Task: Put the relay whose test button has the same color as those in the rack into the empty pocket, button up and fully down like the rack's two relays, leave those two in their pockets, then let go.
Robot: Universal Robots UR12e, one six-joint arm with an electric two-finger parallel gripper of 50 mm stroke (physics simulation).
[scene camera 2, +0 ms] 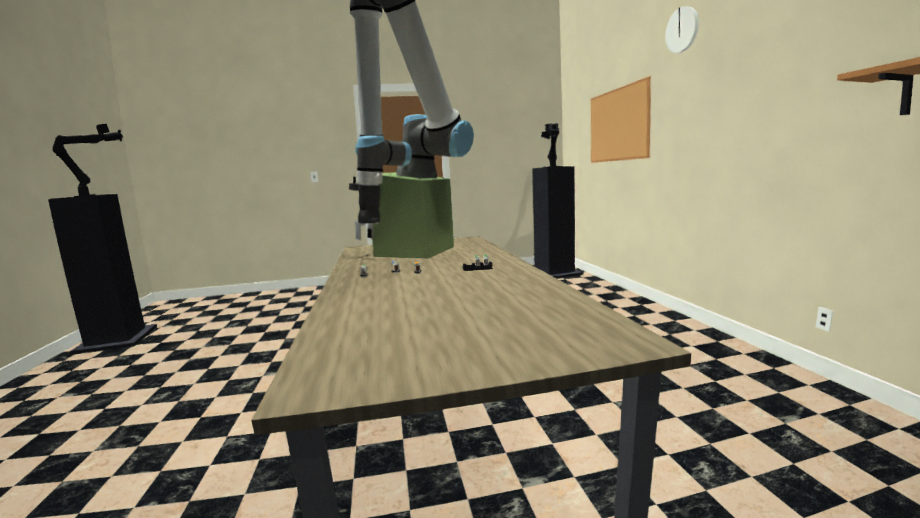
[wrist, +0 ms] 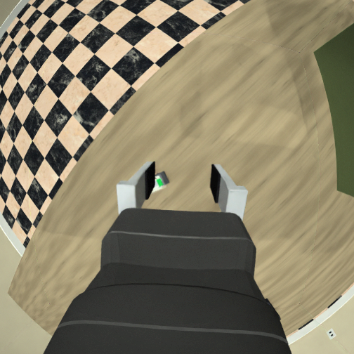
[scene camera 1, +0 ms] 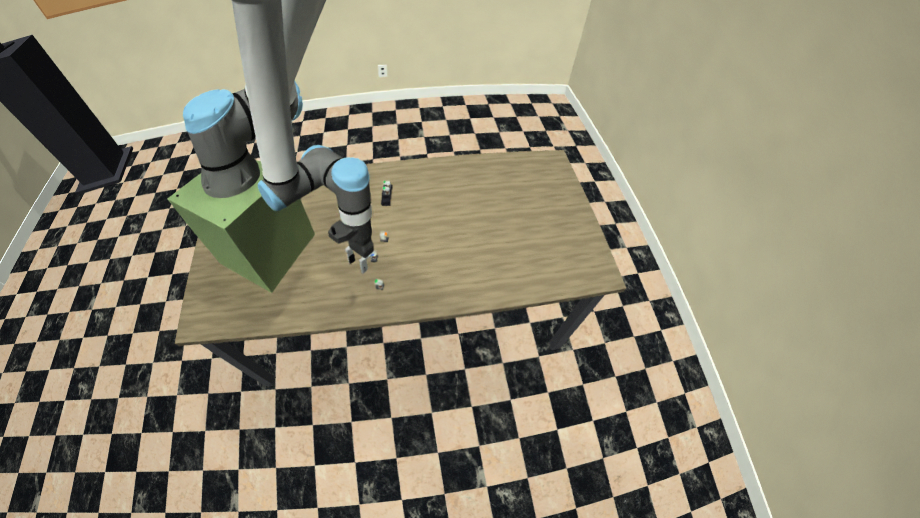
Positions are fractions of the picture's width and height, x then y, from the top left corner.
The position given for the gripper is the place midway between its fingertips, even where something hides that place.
In view: the gripper (scene camera 2: 0.40, 0.46).
The gripper shows as well in the wrist view (wrist: 0.52, 0.49).
